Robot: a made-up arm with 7 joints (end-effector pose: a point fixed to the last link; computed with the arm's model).
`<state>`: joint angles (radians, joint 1 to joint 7).
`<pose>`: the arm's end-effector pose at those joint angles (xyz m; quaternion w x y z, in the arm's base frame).
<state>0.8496 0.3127 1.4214 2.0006 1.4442 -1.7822 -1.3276</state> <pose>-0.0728 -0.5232 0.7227 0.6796 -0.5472 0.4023 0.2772</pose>
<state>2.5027 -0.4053 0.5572 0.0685 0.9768 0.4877 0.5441</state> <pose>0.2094 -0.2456 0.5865 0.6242 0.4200 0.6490 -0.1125</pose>
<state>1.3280 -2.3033 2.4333 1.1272 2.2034 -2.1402 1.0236</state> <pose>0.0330 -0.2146 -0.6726 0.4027 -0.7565 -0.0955 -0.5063</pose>
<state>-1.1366 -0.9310 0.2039 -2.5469 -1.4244 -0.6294 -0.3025</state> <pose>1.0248 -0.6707 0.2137 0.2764 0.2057 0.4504 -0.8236</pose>
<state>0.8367 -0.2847 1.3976 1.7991 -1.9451 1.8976 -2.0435</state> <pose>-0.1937 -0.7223 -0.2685 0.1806 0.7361 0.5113 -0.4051</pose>
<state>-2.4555 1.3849 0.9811 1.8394 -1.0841 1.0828 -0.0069</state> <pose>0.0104 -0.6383 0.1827 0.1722 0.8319 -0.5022 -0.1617</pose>
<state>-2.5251 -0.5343 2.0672 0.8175 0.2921 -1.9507 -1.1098</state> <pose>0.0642 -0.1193 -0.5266 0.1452 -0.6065 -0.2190 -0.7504</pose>
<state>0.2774 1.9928 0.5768 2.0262 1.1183 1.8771 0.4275</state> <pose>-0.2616 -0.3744 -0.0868 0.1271 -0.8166 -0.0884 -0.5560</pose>
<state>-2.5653 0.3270 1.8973 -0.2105 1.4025 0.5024 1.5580</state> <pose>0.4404 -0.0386 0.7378 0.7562 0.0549 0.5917 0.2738</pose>
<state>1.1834 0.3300 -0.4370 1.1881 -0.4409 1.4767 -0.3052</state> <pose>-0.3964 -0.4386 -0.1017 0.5110 0.1189 0.8367 -0.1571</pose>
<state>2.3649 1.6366 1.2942 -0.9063 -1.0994 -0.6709 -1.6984</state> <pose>-0.3091 -0.8006 0.7823 0.7631 -0.2074 0.5080 0.3414</pose>
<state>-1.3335 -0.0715 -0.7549 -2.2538 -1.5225 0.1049 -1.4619</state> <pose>0.4698 -0.7081 -0.1611 0.3876 -0.3282 -0.0990 0.8557</pose>
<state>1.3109 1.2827 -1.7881 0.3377 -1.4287 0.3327 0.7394</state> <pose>0.1981 0.4329 0.0842 0.0111 0.2317 0.8720 0.4311</pose>
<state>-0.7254 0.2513 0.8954 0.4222 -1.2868 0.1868 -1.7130</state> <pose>0.4958 -0.4279 -0.2485 0.6630 0.2918 -0.6832 -0.0925</pose>
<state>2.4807 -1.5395 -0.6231 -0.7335 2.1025 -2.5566 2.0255</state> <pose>0.2416 -0.2644 0.5122 0.6233 -0.1036 0.3281 -0.7022</pose>
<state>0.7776 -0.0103 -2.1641 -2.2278 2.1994 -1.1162 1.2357</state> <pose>-0.0112 -0.2112 -0.4282 0.5586 -0.6724 -0.3202 -0.3651</pose>
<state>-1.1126 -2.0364 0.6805 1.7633 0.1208 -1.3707 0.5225</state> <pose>-0.1232 0.4499 0.5080 0.9217 0.2067 -0.0568 -0.3232</pose>
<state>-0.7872 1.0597 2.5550 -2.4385 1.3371 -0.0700 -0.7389</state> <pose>-0.1845 -0.5369 -0.3785 0.9402 -0.2445 -0.1573 -0.1773</pose>
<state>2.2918 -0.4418 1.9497 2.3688 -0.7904 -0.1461 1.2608</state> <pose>0.0718 -0.6173 -0.8121 0.0089 0.2625 -0.9165 0.3016</pose>
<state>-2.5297 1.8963 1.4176 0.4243 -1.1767 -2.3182 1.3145</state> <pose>0.0160 -0.7815 -0.2732 0.3906 -0.6444 -0.6452 -0.1260</pose>
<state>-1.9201 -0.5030 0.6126 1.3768 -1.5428 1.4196 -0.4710</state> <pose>0.0960 -0.3870 0.5191 0.8672 -0.0933 -0.4869 0.0464</pose>
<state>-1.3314 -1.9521 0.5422 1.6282 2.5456 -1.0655 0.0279</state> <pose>0.3397 -0.7233 0.4157 0.4217 0.6104 0.4871 0.4607</pose>
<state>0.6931 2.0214 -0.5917 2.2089 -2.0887 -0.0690 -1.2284</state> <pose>-0.1788 -0.2139 -0.3861 0.6334 0.0663 -0.4324 0.6383</pose>
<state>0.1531 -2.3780 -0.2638 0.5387 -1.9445 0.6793 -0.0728</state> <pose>0.1065 -0.6446 -0.4258 0.1228 -0.7067 -0.3895 0.5778</pose>
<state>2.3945 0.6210 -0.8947 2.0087 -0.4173 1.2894 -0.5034</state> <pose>-0.1557 -0.4788 0.6221 0.2058 0.5409 -0.6957 0.4256</pose>
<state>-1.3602 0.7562 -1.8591 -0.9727 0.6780 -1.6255 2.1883</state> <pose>-0.2479 0.2209 0.7479 0.6207 -0.4700 0.4220 0.4645</pose>
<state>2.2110 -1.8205 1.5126 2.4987 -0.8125 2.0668 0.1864</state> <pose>-0.3944 -0.1718 -0.1777 0.2932 0.8304 0.4627 -0.1020</pose>
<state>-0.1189 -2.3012 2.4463 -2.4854 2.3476 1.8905 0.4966</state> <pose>0.2421 0.0308 0.0891 0.8250 0.1069 -0.0384 -0.5535</pose>
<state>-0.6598 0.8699 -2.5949 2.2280 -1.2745 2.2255 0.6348</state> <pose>-0.2268 -0.3447 -0.2153 0.0734 0.5157 0.8262 0.2145</pose>
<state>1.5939 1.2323 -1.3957 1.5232 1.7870 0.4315 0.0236</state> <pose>-0.2762 -0.2545 -0.0202 0.3891 -0.6445 0.1342 -0.6443</pose>
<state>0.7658 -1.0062 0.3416 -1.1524 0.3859 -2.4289 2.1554</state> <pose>-0.9093 -0.2801 0.0359 0.4036 -0.7946 0.3145 0.3268</pose>
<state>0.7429 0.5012 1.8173 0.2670 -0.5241 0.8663 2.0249</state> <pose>0.3072 -0.3484 -0.6205 0.0251 0.9652 0.1626 0.2032</pose>
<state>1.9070 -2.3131 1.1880 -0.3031 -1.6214 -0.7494 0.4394</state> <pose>-0.4543 0.1254 0.7494 0.9398 0.1641 0.1448 -0.2623</pose>
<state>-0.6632 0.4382 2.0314 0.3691 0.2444 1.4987 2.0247</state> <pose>0.5335 -0.2579 0.3743 0.4278 0.4884 0.4495 0.6135</pose>
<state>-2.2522 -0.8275 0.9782 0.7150 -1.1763 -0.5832 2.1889</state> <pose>0.1264 0.3094 1.0560 0.2943 0.1106 -0.1666 -0.9346</pose>
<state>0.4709 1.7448 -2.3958 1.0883 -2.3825 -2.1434 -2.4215</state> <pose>-0.3047 -0.1914 0.6305 0.7132 0.4140 0.3671 -0.4303</pose>
